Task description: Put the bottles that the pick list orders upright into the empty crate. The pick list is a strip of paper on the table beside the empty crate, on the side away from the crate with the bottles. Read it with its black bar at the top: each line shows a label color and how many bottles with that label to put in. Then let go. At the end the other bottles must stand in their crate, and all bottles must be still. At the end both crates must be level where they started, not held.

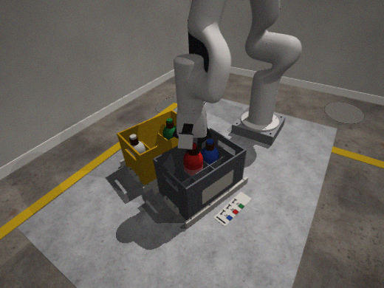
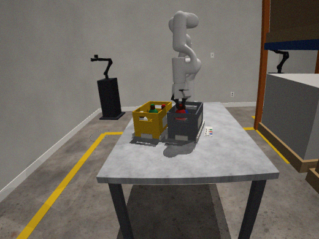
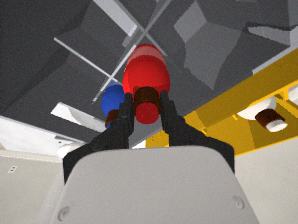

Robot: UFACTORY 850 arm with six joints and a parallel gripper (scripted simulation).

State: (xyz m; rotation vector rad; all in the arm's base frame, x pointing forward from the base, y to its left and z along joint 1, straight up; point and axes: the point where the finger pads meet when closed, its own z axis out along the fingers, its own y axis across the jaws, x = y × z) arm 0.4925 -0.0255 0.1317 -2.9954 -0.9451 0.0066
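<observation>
My gripper is now 70 mm above the red bottle. The rest, counted from my hand: grey crate 100 mm below, 40 mm to the left, 10 mm ahead; then blue-label bottle 100 mm below, 90 mm behind, 10 mm to the left; then yellow crate 190 mm to the right, 100 mm below, 10 mm behind.
</observation>
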